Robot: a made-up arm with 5 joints. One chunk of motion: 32 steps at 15 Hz.
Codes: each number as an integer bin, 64 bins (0 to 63) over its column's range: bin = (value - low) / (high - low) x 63, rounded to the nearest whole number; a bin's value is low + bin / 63 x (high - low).
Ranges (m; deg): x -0.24..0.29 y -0.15..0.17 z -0.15..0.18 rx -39..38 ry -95..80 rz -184..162
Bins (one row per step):
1: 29 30 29 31 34 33
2: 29 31 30 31 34 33
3: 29 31 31 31 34 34
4: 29 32 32 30 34 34
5: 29 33 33 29 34 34
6: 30 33 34 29 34 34
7: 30 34 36 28 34 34
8: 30 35 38 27 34 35
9: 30 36 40 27 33 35
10: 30 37 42 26 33 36
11: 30 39 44 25 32 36
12: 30 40 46 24 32 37
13: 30 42 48 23 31 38
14: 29 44 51 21 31 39
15: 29 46 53 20 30 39
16: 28 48 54 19 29 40
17: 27 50 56 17 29 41
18: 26 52 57 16 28 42
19: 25 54 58 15 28 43
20: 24 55 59 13 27 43
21: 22 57 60 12 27 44
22: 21 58 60 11 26 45
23: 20 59 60 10 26 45
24: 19 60 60 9 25 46
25: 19 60 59 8 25 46
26: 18 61 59 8 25 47
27: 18 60 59 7 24 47
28: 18 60 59 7 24 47
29: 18 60 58 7 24 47
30: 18 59 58 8 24 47
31: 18 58 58 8 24 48
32: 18 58 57 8 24 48
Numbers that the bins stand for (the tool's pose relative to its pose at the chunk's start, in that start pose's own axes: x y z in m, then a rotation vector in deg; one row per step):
1: 0.0040 0.0024 0.0019 -1.11 -0.56 -2.76
2: 0.0040 0.0075 0.0071 -1.11 -0.56 -2.76
3: 0.0040 0.0075 0.0124 -1.11 -0.56 2.73
4: 0.0040 0.0125 0.0176 -2.33 -0.56 2.73
5: 0.0040 0.0176 0.0229 -3.56 -0.56 2.73
6: 0.0124 0.0176 0.0281 -3.56 -0.56 2.73
7: 0.0124 0.0227 0.0386 -4.78 -0.56 2.73
8: 0.0124 0.0278 0.0490 -6.00 -0.56 8.22
9: 0.0124 0.0329 0.0595 -6.00 -3.33 8.22
10: 0.0124 0.0379 0.0700 -7.22 -3.33 13.71
11: 0.0124 0.0481 0.0805 -8.44 -6.11 13.71
12: 0.0124 0.0532 0.0910 -9.67 -6.11 19.21
13: 0.0124 0.0633 0.1014 -10.89 -8.89 24.70
14: 0.0040 0.0735 0.1171 -13.33 -8.89 30.19
15: 0.0040 0.0837 0.1276 -14.56 -11.67 30.19
16: -0.0044 0.0938 0.1329 -15.78 -14.44 35.68
17: -0.0129 0.1040 0.1433 -18.22 -14.44 41.17
18: -0.0213 0.1141 0.1486 -19.44 -17.22 46.67
19: -0.0297 0.1243 0.1538 -20.67 -17.22 52.16
20: -0.0381 0.1294 0.1590 -23.11 -20.00 52.16
21: -0.0549 0.1395 0.1643 -24.33 -20.00 57.65
22: -0.0633 0.1446 0.1643 -25.56 -22.78 63.14
23: -0.0717 0.1497 0.1643 -26.78 -22.78 63.14
24: -0.0802 0.1548 0.1643 -28.00 -25.56 68.63
25: -0.0802 0.1548 0.1590 -29.22 -25.56 68.63
26: -0.0886 0.1598 0.1590 -29.22 -25.56 74.13
27: -0.0886 0.1548 0.1590 -30.44 -28.33 74.13
28: -0.0886 0.1548 0.1590 -30.44 -28.33 74.13
29: -0.0886 0.1548 0.1538 -30.44 -28.33 74.13
30: -0.0886 0.1497 0.1538 -29.22 -28.33 74.13
31: -0.0886 0.1446 0.1538 -29.22 -28.33 79.62
32: -0.0886 0.1446 0.1486 -29.22 -28.33 79.62

